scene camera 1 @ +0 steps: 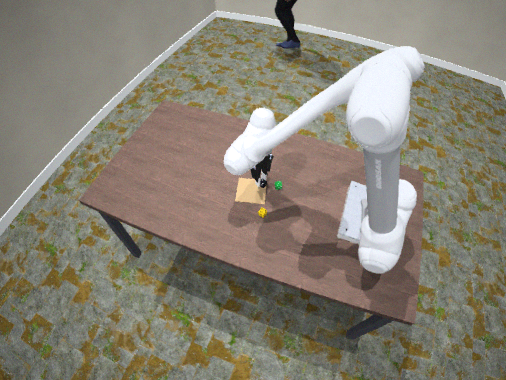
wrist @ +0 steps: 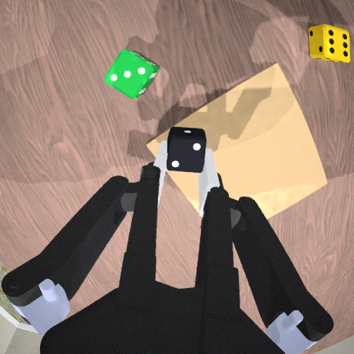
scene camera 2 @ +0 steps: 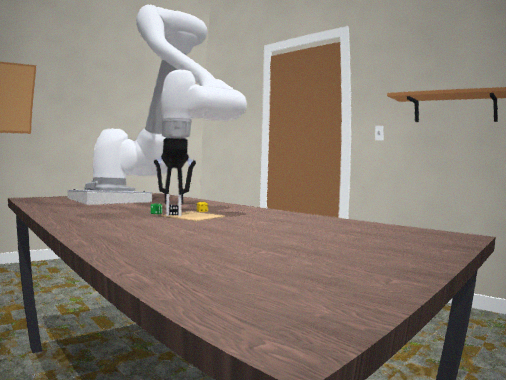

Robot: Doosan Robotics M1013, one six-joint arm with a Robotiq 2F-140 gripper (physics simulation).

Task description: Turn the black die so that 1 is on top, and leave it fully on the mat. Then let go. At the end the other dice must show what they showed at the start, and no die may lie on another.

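Frame: origin at the arm's base, x ahead, y left, z up, level; millimetres.
Where they show: gripper, between the fingertips: (scene camera 1: 260, 183) (scene camera 2: 173, 215); arm's base, origin of its link: (scene camera 2: 109, 190).
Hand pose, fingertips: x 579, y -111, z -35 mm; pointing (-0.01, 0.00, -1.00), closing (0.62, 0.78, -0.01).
Observation:
Things, the pixels of their top centre, and the offset from my fingertips. Level surfaces: height alone.
- black die, centre of its top: (scene camera 2: 173, 205) (scene camera 1: 262, 181) dx -12, dy +9, dz +30 mm
- tan mat, centre of its top: (scene camera 2: 193, 215) (scene camera 1: 251, 190) dx +35, dy +52, dz +0 mm
- green die, centre of its top: (scene camera 2: 156, 204) (scene camera 1: 278, 183) dx -88, dy +1, dz +26 mm
- yellow die, centre of its top: (scene camera 2: 202, 202) (scene camera 1: 262, 210) dx -42, dy +170, dz +26 mm
- brown table, height of its surface: dz -4 mm
The black die (scene camera 1: 262, 184) (scene camera 2: 174, 210) (wrist: 186, 151) is between the two light fingertips of my gripper (scene camera 1: 261, 180) (scene camera 2: 173, 206) (wrist: 184, 157), which is shut on it. In the wrist view its upward face shows 2, and a narrow side face at the image top shows 1. Scene camera 2 shows a 6 side. The die is low, at one corner of the tan mat (scene camera 1: 249, 192) (scene camera 2: 202, 216) (wrist: 280, 150); whether it touches the mat or sits fully over it I cannot tell. The fingers point down. The fingertips cover two sides of the die.
A green die (scene camera 1: 278, 185) (scene camera 2: 156, 208) (wrist: 127, 74) with 3 up lies off the mat, beside the gripper. A yellow die (scene camera 1: 262, 212) (scene camera 2: 202, 206) (wrist: 332, 44) with 6 up lies beyond another mat edge. All are on the brown table (scene camera 1: 175, 165) (scene camera 2: 280, 280).

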